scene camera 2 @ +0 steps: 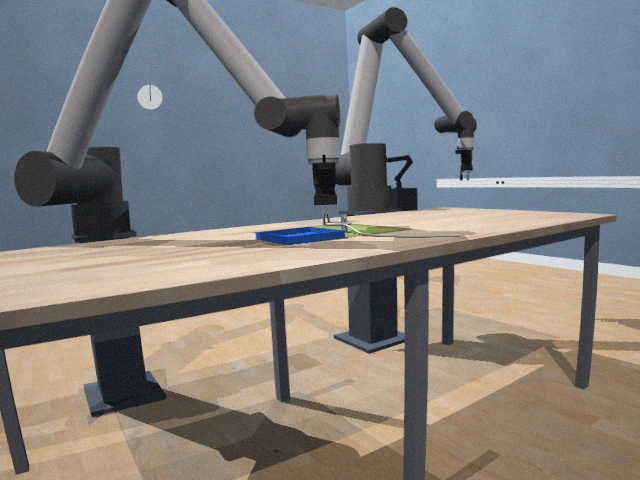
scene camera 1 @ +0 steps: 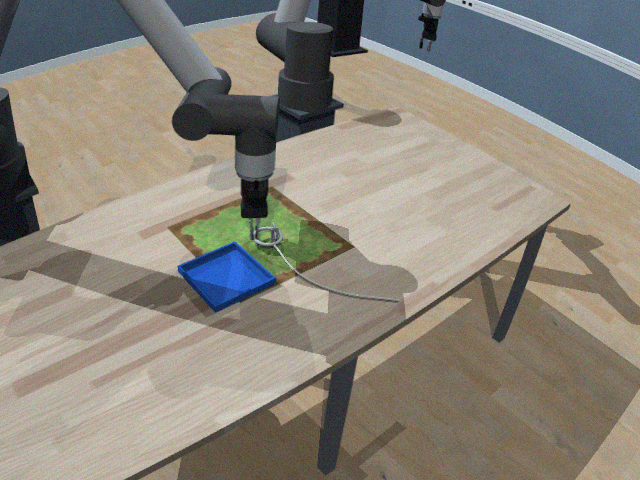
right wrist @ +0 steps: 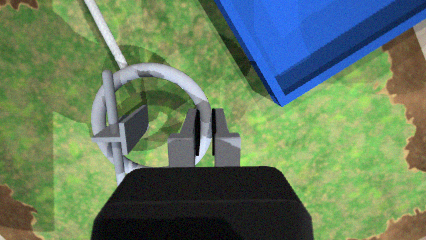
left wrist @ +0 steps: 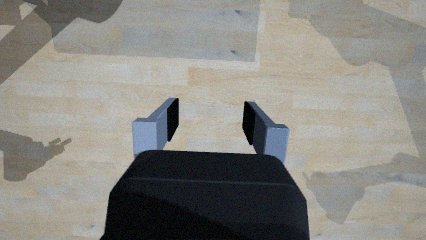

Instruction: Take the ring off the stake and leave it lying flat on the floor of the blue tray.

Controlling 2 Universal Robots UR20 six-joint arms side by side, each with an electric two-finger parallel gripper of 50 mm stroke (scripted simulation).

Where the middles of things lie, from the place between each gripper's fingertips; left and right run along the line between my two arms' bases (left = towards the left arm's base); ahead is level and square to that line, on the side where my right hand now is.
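Labels:
Grey stake (right wrist: pixel 124 133): 20 mm ahead of my right hand (scene camera 2: pixel 326 224), 50 mm to the left of it, 10 mm below it. Also counted from my right hand: grey ring (right wrist: pixel 140 70), 30 mm to the left, 20 mm ahead, 10 mm below; blue tray (scene camera 1: pixel 222 274), 140 mm to the right, 90 mm ahead, 30 mm below; mat (scene camera 1: pixel 208 231), 30 mm to the left, 30 mm behind, 50 mm below.

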